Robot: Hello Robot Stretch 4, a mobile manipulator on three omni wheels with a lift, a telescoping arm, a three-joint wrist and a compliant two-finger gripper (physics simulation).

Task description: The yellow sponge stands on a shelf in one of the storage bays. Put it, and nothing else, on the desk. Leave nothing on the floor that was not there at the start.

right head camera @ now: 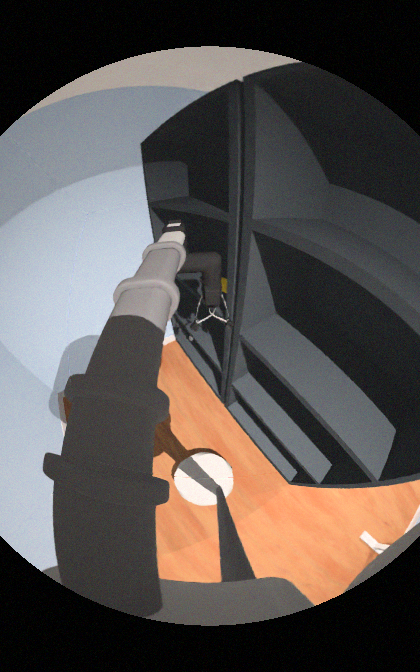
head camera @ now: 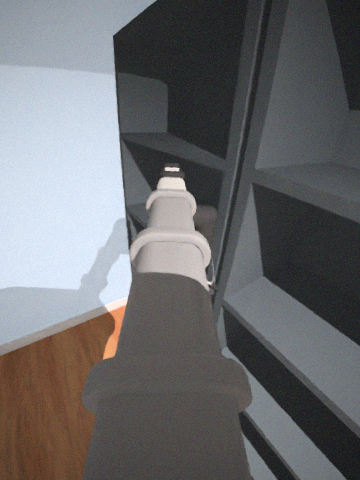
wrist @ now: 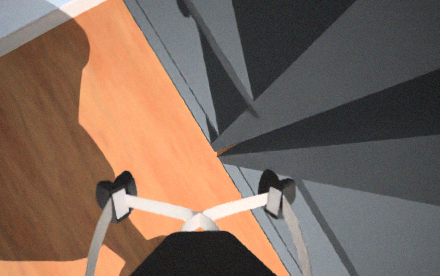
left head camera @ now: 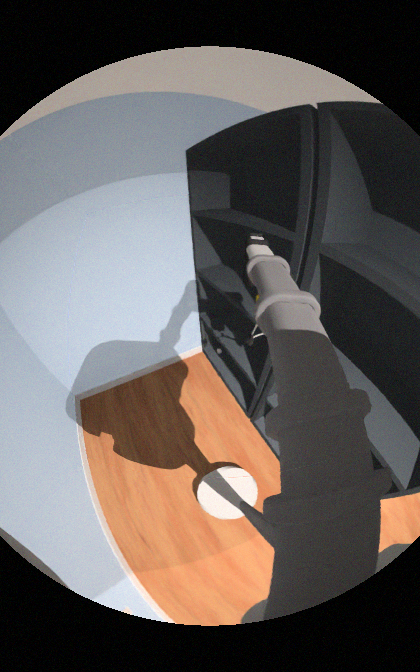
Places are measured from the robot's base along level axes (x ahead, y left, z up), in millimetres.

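Where they show: gripper, fingertip midpoint: [wrist: 198,186].
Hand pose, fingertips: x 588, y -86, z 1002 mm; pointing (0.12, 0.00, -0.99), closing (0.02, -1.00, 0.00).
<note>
After its pixels a point has its place.
A small part of the yellow sponge [right head camera: 224,285] [left head camera: 258,298] shows on a shelf in the far left storage bay, mostly hidden by the wrist in the right head camera view and by the arm in the left head camera view. My gripper [right head camera: 212,324] [wrist: 198,186] {y -86, x 588, z 1002 mm} is open and empty, its fingers spread apart and pointing down. It hangs in front of the far left bay, near the upright between the bays. In the wrist view the floor and the lower shelves show below the fingers. The sponge does not show in the wrist view. The desk cannot be made out.
A dark shelf unit [head camera: 235,165] {y -168, x 647, z 1414 mm} [left head camera: 310,200] [right head camera: 240,190] with several shelves stands along the right. A pale wall [head camera: 55,175] {y 651, x 1229, z 1208 mm} is at the left. A white disc [left head camera: 227,505] [right head camera: 220,467] lies on the wooden floor [head camera: 45,400] {y 773, x 563, z -28 mm}. A small white object [right head camera: 372,542] is at the lower right.
</note>
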